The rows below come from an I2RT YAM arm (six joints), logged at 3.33 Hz.
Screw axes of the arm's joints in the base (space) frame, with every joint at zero. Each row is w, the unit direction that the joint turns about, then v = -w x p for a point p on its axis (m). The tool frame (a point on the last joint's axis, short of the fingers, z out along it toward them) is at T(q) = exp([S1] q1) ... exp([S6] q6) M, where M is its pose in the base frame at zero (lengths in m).
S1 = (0, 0, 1, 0, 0, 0)
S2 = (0, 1, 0, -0.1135, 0, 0.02)
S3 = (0, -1, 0, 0.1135, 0, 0.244)
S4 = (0, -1, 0, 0.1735, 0, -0.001)
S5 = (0, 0, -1, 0, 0.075, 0)
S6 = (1, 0, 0, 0, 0.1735, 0)
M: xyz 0.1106 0 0.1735 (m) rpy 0 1.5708 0 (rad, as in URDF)
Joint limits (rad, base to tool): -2.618..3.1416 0..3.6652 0..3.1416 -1.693..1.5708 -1.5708..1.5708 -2.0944..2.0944
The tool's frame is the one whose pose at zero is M.
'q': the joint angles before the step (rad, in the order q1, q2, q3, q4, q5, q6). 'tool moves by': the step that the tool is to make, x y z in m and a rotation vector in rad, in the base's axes. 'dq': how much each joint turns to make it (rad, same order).
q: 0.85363 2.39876 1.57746 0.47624 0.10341 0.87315
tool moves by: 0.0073 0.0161 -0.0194 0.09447 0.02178 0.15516
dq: -0.00202 0.10455 0.08555 0.07553 -0.17381 0.02566
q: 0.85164 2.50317 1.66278 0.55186 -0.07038 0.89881
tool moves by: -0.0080 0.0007 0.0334 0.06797 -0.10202 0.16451
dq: 0.00220 -0.06996 -0.03540 0.07389 -0.15040 -0.06955
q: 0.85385 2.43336 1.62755 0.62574 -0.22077 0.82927
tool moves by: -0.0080 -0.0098 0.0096 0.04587 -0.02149 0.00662
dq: -0.00144 -0.05269 -0.08243 0.08132 -0.01011 0.01290
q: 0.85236 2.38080 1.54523 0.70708 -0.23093 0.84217
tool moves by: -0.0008 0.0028 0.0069 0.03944 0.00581 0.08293
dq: -0.00100 -0.00080 0.01466 0.01625 -0.08681 0.02152
